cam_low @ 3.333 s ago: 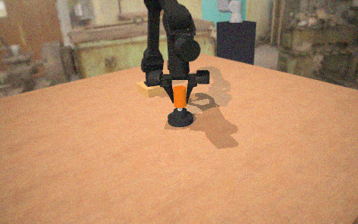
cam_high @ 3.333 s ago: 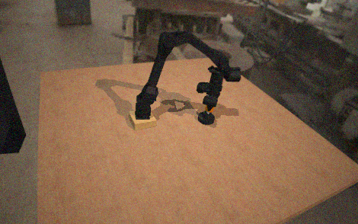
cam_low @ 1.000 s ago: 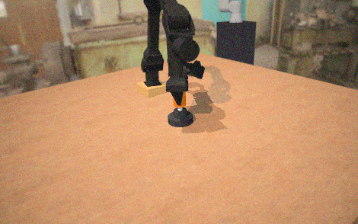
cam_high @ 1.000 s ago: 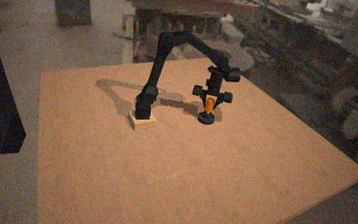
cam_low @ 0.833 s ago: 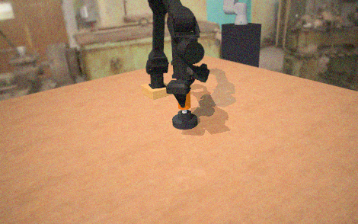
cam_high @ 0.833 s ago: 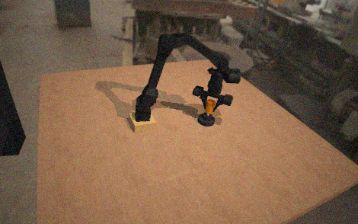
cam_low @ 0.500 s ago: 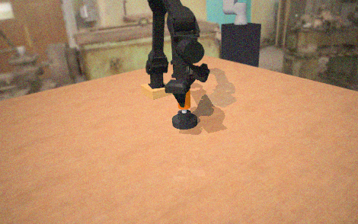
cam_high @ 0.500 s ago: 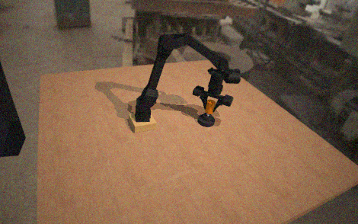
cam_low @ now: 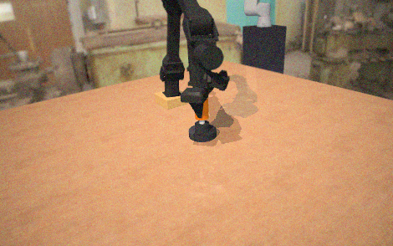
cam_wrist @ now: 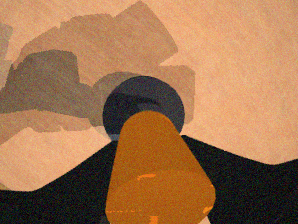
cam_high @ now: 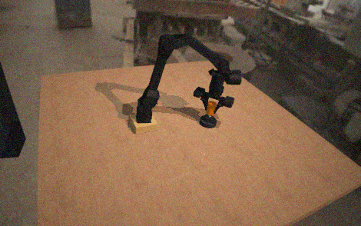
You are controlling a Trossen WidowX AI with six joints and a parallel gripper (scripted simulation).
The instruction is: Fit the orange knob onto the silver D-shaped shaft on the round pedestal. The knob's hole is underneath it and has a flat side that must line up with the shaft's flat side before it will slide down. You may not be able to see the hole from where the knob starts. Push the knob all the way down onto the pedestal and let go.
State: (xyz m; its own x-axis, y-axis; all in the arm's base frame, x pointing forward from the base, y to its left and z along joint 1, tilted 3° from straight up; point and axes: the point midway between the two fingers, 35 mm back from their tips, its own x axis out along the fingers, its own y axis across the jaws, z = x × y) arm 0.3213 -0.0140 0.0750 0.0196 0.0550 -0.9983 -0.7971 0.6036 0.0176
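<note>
Right now my gripper tip is 30 mm below the orange knob. Round my gripper tip: round pedestal (40 mm below).
</note>
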